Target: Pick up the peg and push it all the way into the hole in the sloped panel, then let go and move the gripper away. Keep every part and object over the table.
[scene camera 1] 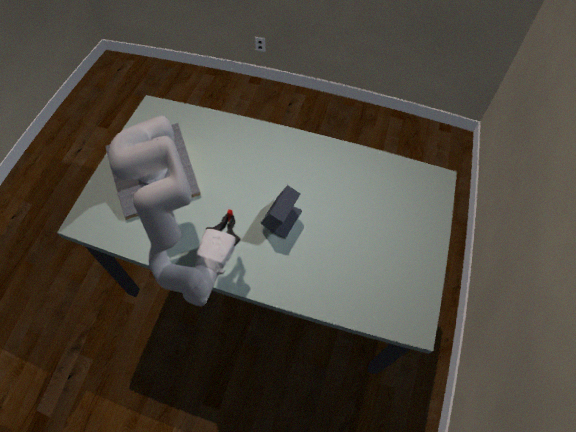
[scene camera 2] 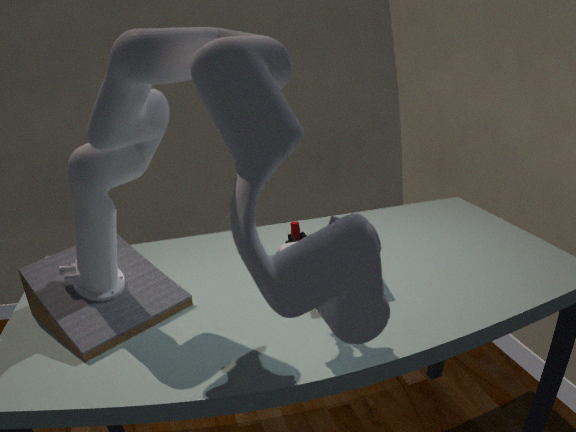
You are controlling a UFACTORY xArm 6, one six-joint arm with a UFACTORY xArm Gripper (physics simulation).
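Frame: origin at the arm's base, x left, y up, z ahead, level; centimetres.
Where they show: gripper, fingertip midpoint: (scene camera 1: 230, 216) (scene camera 2: 296, 241); arm's base, origin of the base link: (scene camera 2: 98, 282).
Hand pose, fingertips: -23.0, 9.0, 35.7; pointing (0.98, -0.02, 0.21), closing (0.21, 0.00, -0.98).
Note:
Each offset is from my fingertips to the centre of the thing, as dx, dy, dz. Level surfaces: height alone.
The red peg {-0.1, -0.7, +0.0} (scene camera 1: 230, 213) (scene camera 2: 295, 230) is held between the black fingertips of my gripper (scene camera 1: 230, 218) (scene camera 2: 296, 237), which is shut on it above the table. One end of the peg sticks up past the fingers; the rest is hidden by them. The dark grey sloped panel {+9.9, -9.7, +15.6} (scene camera 1: 283, 206) stands on its base to the right of the gripper in scene camera 1, apart from the peg. Its hole does not show. In scene camera 2 the panel is almost wholly hidden behind the arm.
The arm's base stands on a grey wood-topped wedge block (scene camera 1: 186, 161) (scene camera 2: 150, 295) at the left of the pale green table {dy -16.0} (scene camera 1: 370, 225) (scene camera 2: 475, 250). The wrist hangs near the table's long lower edge in scene camera 1.

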